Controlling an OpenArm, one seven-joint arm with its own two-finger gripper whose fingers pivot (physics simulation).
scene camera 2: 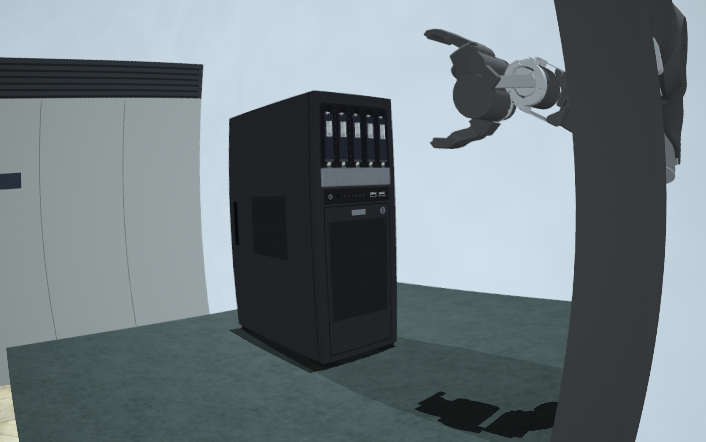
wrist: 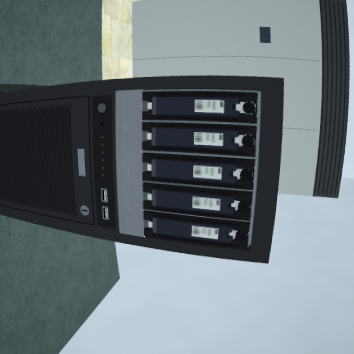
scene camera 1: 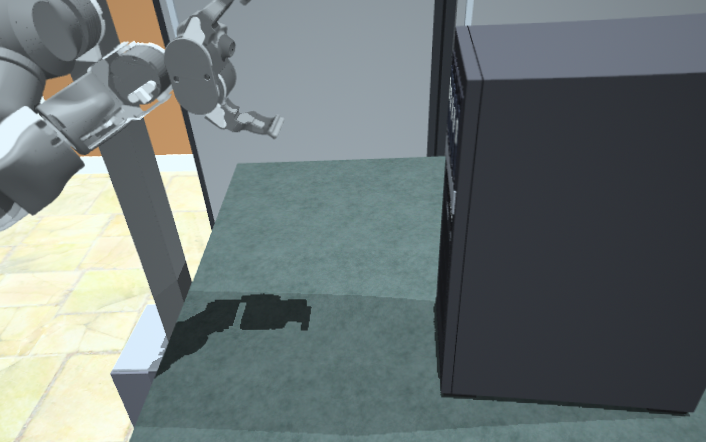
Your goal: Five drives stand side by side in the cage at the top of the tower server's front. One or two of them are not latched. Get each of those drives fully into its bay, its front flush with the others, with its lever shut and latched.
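Note:
The tower server (scene camera 1: 578, 234) (scene camera 2: 276, 166) (wrist: 274, 170) stands upright on the table. Five dark blue drives with white labels stand side by side in its top cage; the first (scene camera 2: 328, 148) (wrist: 172, 106), the middle one (scene camera 2: 356, 148) (wrist: 172, 168) and the last (scene camera 2: 382, 148) (wrist: 172, 227) look alike. Their fronts appear level with one another, and their levers appear shut against the fronts, with no lever swung out. Latch detail is too small to judge. My gripper (scene camera 1: 260, 64) (scene camera 2: 431, 88) is wide open and empty, well back from the server's front at about cage height.
The green table top (scene camera 1: 333, 223) (scene camera 2: 130, 385) extends in front of the server, with the arm's shadow on it. A dark upright post (scene camera 2: 614, 218) stands at the right in the second scene view. A large grey cabinet (scene camera 2: 83, 208) (wrist: 225, 35) stands behind the server.

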